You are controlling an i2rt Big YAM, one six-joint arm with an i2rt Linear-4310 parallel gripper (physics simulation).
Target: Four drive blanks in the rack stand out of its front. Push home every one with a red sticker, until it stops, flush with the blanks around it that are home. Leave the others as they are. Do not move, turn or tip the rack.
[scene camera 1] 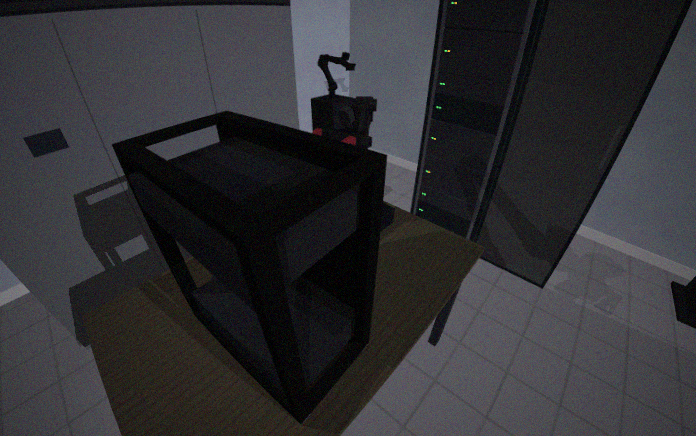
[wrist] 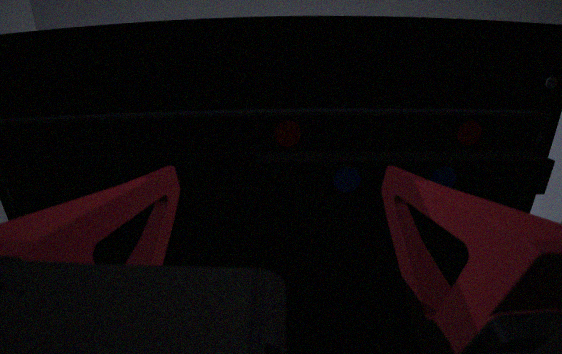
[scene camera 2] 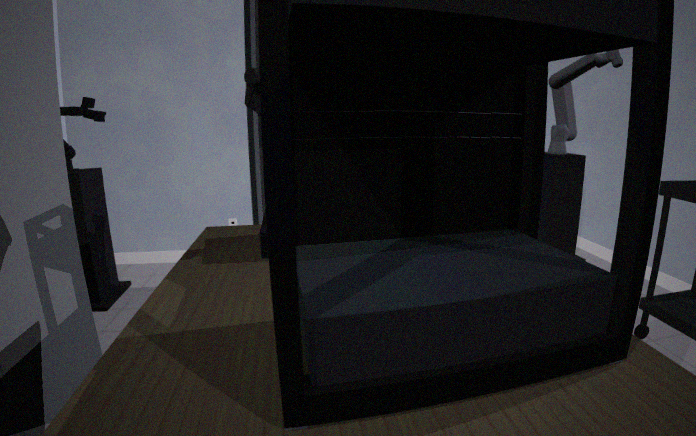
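Observation:
The black rack (scene camera 1: 373,246) (scene camera 2: 282,287) (wrist: 280,65) stands upright on the table; the scene cameras see it from behind, so its front is hidden there. In the wrist view its dark front carries a red sticker (wrist: 288,133) near the middle and another red sticker (wrist: 470,133) to the right, in one row. Below are a blue sticker (wrist: 347,180) and a second blue sticker (wrist: 444,176), partly behind the right finger. It is too dark to tell the blanks' edges or how far each stands out. My gripper (wrist: 280,177) (scene camera 1: 332,137) is open and empty, its red fingers spread in front of the rack's front.
The wooden table (scene camera 1: 426,267) (scene camera 2: 226,308) carries the rack. A low block (scene camera 2: 232,249) lies beyond it at the left. A tall server cabinet (scene camera 1: 505,133) stands behind the table. Other arms on pedestals (scene camera 1: 332,74) (scene camera 2: 562,110) stand farther back, and a cart (scene camera 2: 678,190) is at the right.

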